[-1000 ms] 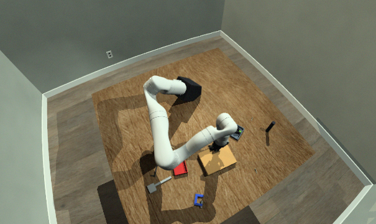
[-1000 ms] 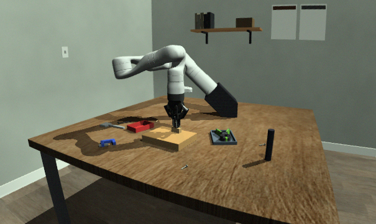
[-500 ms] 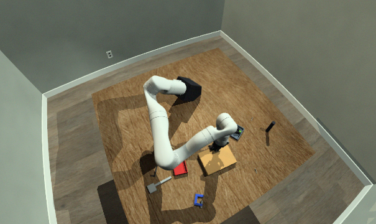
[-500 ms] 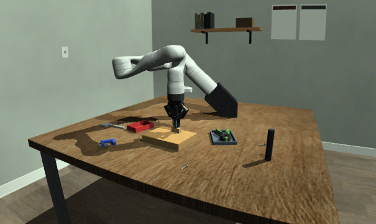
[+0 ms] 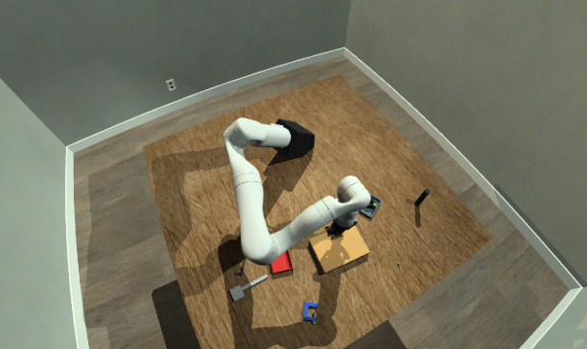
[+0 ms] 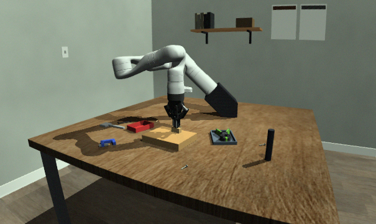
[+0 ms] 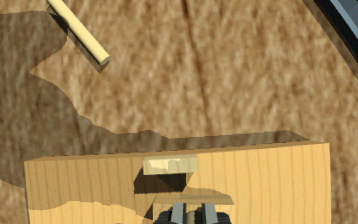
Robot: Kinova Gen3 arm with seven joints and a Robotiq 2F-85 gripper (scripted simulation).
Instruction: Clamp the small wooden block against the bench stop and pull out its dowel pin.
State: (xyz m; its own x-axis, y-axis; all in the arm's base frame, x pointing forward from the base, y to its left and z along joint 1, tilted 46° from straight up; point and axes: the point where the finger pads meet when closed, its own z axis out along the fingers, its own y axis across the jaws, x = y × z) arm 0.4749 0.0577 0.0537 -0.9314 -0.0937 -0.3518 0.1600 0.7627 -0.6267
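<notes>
My gripper is now 2 cm above the dowel pin. Round my hand: thin pale stick 14 cm behind, 7 cm to the right, 7 cm below; small wooden block 3 cm below; tan bench board 5 cm below, 4 cm ahead, 1 cm to the right.
</notes>
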